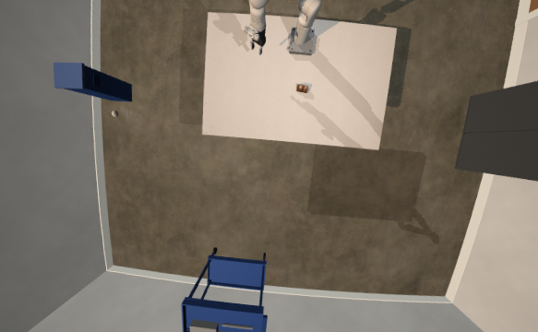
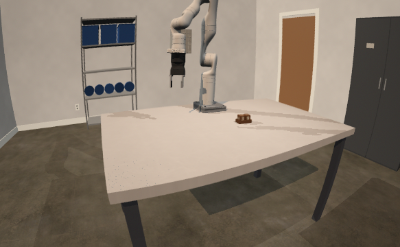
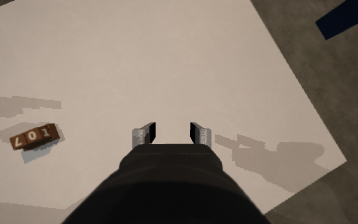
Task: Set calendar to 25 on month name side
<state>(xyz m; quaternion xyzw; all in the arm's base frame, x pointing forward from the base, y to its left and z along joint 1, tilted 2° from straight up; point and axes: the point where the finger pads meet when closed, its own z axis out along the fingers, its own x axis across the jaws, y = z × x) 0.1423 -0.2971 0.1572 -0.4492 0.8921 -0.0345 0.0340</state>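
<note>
My hand is 180 mm short of the brown cube, 290 mm to the right of it and 170 mm above it. The rest, counted from my hand: tray: 190 mm ahead, 300 mm to the left, 190 mm below.
</note>
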